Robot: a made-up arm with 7 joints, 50 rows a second.
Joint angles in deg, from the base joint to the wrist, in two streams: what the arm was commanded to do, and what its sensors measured. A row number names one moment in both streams.
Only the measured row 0 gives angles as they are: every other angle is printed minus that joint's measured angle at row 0.
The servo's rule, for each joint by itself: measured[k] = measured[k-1] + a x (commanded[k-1-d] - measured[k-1]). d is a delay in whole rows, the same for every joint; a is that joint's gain. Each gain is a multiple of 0.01, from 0.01 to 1. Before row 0 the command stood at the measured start. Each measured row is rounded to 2 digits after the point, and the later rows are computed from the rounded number. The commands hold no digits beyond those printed.
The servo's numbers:
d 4
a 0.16 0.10 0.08 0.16 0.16 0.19 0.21
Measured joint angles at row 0:
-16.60 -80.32 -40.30 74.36 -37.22 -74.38 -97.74
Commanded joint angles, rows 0 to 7:
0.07 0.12 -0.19 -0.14 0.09 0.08 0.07
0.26 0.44 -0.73 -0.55 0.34 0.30 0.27
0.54 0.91 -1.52 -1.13 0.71 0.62 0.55
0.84 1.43 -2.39 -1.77 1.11 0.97 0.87
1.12 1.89 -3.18 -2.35 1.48 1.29 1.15
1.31 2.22 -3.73 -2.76 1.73 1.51 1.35
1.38 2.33 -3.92 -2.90 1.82 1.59 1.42
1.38 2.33 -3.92 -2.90 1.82 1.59 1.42
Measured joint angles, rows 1 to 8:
0.00 0.00 0.00 0.00 0.00 0.00 0.00
0.00 0.00 0.00 0.00 0.00 0.00 0.00
0.00 0.00 0.00 0.00 0.00 0.00 0.00
0.00 0.00 0.00 0.00 0.00 0.00 0.00
0.01 0.01 -0.02 -0.02 0.01 0.02 0.01
0.05 0.05 -0.08 -0.10 0.06 0.07 0.06
0.13 0.14 -0.20 -0.26 0.16 0.17 0.16
0.24 0.27 -0.38 -0.50 0.31 0.32 0.31

